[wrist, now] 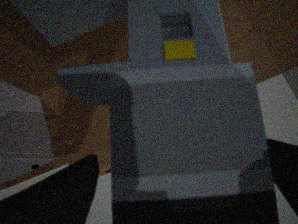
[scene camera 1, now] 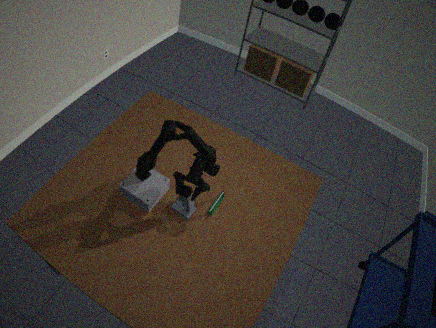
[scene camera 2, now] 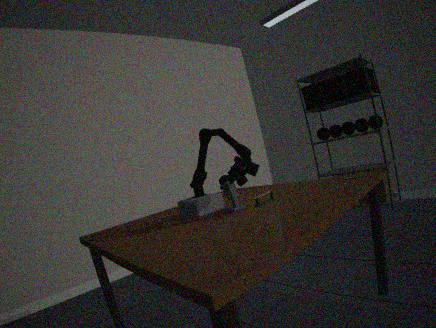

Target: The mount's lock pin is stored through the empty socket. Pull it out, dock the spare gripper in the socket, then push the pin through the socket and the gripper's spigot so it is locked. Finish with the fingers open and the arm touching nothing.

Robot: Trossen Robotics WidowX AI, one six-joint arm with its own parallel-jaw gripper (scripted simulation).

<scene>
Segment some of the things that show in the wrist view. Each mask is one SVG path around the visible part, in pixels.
My gripper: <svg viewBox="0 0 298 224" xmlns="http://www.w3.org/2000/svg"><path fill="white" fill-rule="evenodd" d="M97 155L89 154L81 160L61 169L59 172L55 172L36 184L32 184L27 189L23 189L4 200L2 199L0 201L0 224L85 224L95 196L100 172ZM266 139L274 183L298 216L298 145L288 144L275 139Z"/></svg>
A spare gripper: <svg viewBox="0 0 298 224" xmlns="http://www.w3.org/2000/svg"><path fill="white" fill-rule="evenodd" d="M252 62L109 72L113 224L279 224L266 130ZM162 26L163 40L190 38L189 25Z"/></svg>
</scene>
